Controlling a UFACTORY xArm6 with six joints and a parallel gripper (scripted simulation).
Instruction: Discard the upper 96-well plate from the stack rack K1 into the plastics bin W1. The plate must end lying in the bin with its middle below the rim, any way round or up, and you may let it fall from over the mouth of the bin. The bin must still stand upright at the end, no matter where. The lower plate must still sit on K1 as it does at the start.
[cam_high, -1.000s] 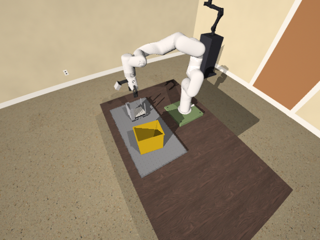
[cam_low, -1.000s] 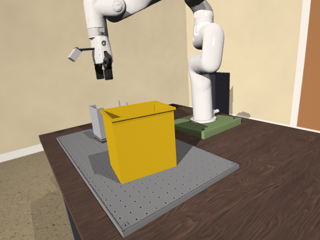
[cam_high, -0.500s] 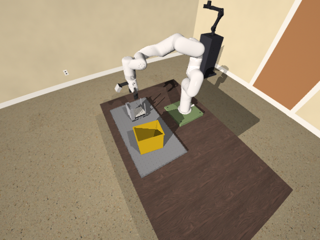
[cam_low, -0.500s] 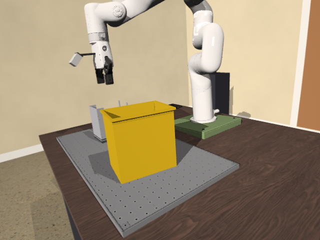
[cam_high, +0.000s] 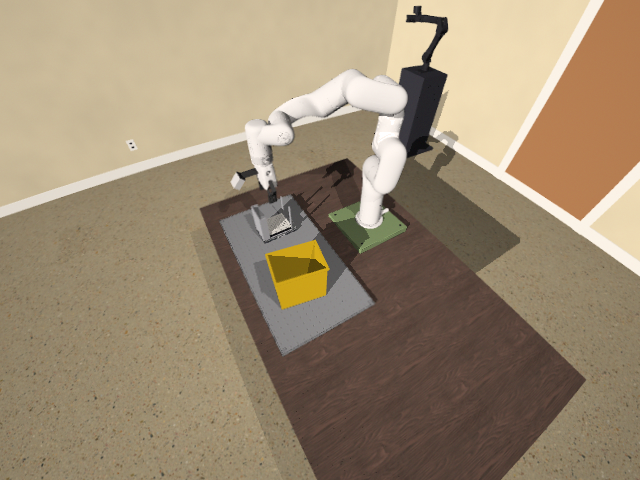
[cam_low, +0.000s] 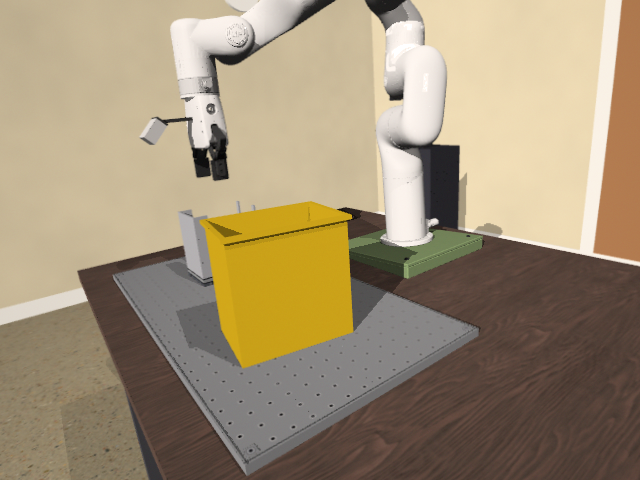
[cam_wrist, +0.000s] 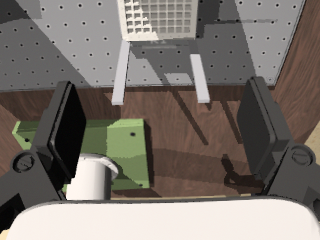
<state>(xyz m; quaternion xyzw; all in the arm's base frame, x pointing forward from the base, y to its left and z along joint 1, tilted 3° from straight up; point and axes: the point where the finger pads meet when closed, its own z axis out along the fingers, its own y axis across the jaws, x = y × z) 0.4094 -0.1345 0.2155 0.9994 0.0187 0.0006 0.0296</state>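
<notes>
The white 96-well plate lies 180 mm below my hand. From my hand the other things lie so: yellow plastics bin W1: 320 mm to the left, 130 mm below, 30 mm ahead.
</notes>
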